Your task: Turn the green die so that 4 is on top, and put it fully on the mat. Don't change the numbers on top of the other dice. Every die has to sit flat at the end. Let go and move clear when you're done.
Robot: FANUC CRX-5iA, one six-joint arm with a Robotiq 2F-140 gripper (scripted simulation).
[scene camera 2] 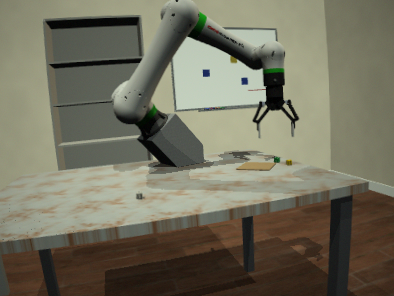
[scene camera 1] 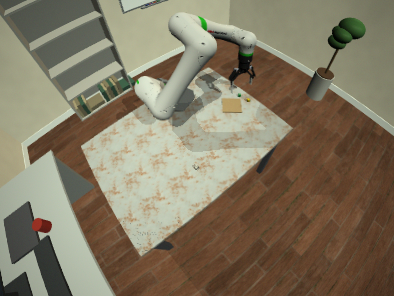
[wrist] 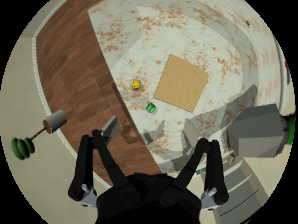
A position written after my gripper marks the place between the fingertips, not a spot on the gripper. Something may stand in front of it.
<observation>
In view: my gripper [scene camera 2: 276,137] and a tan mat [wrist: 182,83].
My gripper also shows in the wrist view [wrist: 151,123].
</observation>
